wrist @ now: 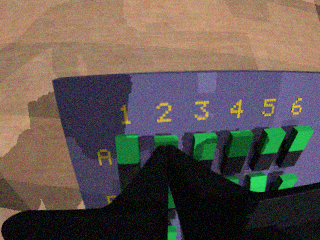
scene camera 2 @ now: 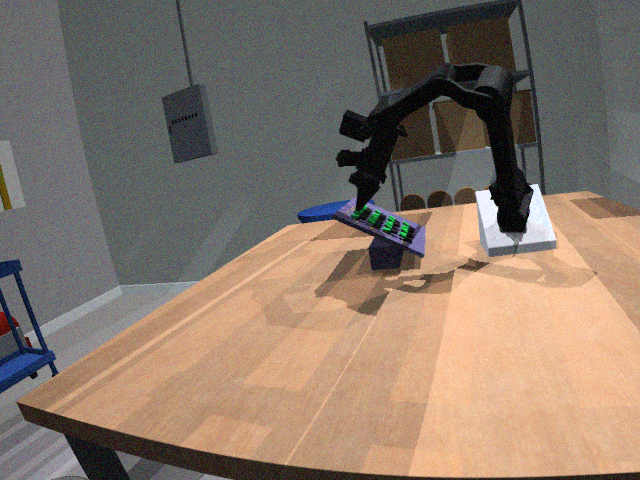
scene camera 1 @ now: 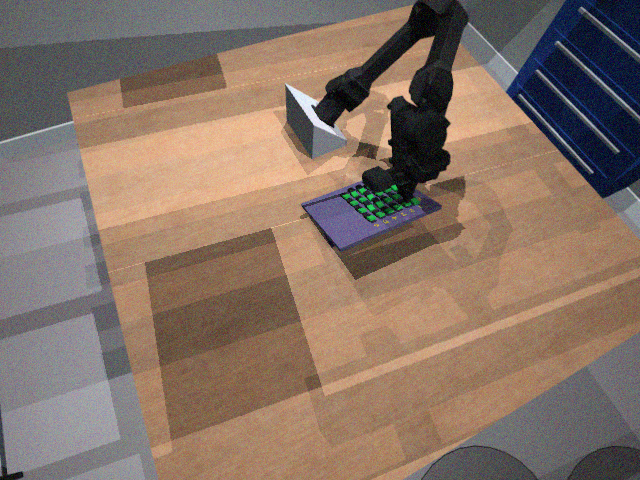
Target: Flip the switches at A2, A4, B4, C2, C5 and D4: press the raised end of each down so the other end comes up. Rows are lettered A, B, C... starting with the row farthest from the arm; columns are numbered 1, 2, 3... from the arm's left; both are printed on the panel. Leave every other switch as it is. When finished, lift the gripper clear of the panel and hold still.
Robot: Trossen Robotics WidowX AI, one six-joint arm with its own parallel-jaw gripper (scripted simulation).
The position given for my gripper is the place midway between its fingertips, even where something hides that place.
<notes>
My gripper (scene camera 1: 407, 201) is shut, with nothing in its grasp.
My gripper also shows in the wrist view (wrist: 165, 152) and in scene camera 2 (scene camera 2: 357, 210).
</notes>
